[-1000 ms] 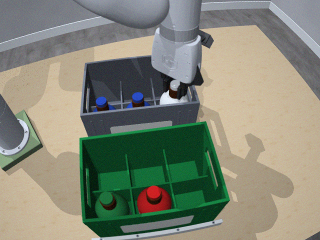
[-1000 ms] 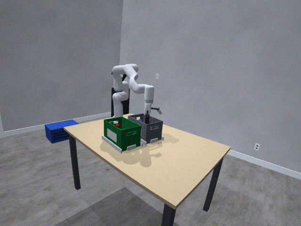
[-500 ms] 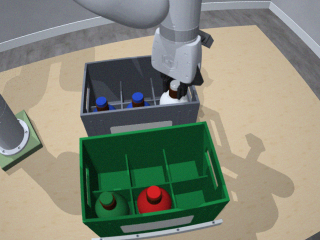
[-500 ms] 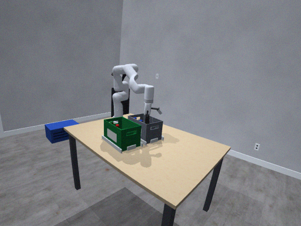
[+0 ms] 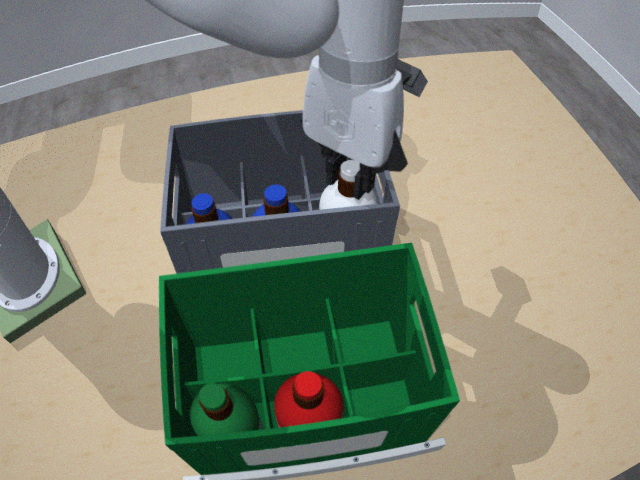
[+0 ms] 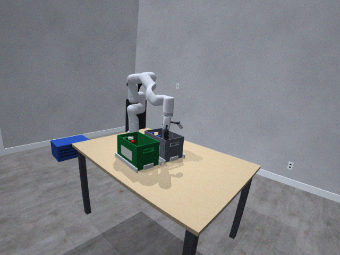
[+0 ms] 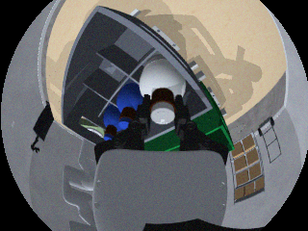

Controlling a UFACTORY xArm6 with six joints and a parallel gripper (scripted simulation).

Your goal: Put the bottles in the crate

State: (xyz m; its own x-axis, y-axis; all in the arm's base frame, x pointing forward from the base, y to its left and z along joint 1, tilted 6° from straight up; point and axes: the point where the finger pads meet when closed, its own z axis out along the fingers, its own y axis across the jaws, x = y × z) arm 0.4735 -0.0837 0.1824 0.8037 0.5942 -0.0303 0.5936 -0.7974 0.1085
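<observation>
My gripper is now 70 mm above the white-label bottle. From my hand the other things lie so: red-label bottle: 120 mm behind, 220 mm to the right, 100 mm below; then green crate: 120 mm behind, 180 mm to the right, 100 mm below; then grey crate: 80 mm behind, 60 mm to the left, 100 mm below.
</observation>
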